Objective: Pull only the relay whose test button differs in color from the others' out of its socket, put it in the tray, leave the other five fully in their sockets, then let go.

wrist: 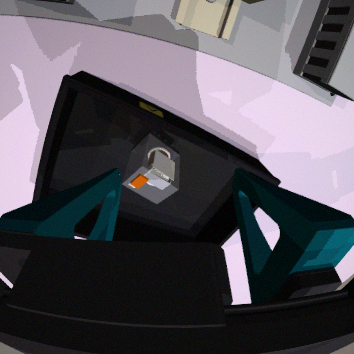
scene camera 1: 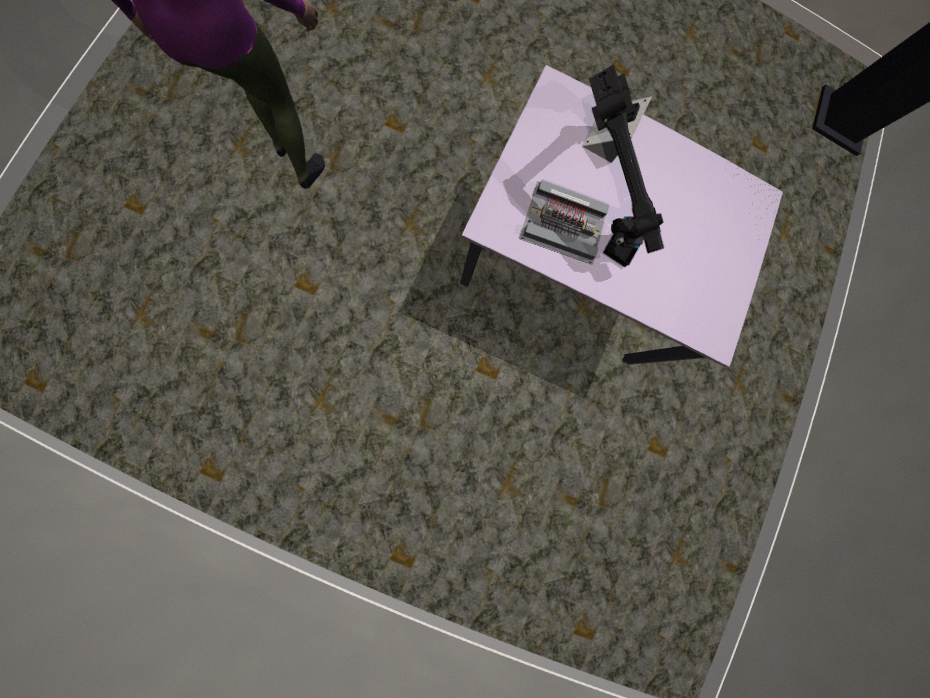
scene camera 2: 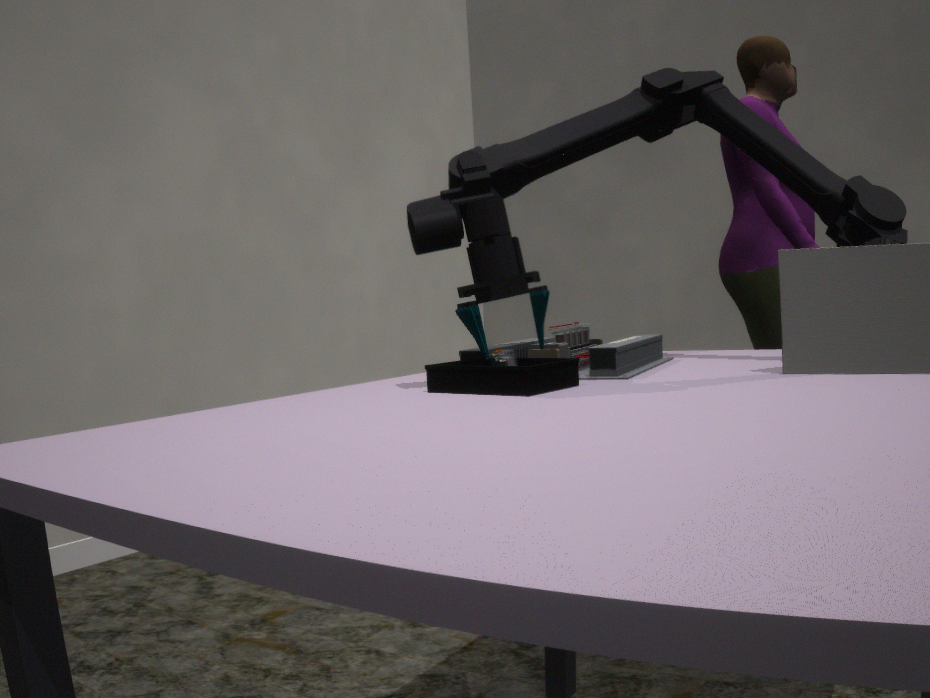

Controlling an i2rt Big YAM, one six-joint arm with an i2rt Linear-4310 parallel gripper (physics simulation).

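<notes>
A clear-cased relay with an orange test button lies inside the black tray, tilted and turned, near the tray's middle. My gripper is open, its teal fingertips spread apart on either side of the relay, with gaps on both sides. The fingertips are low over the tray. The row of other relays stands on the grey panel beside the tray. Their button colors and how fully they are seated are too small to tell.
The panel's grey wire ducts flank the relay row. A beige end block shows beyond the tray in the wrist view. A light grey plate stands by the arm's base. A person stands away from the table.
</notes>
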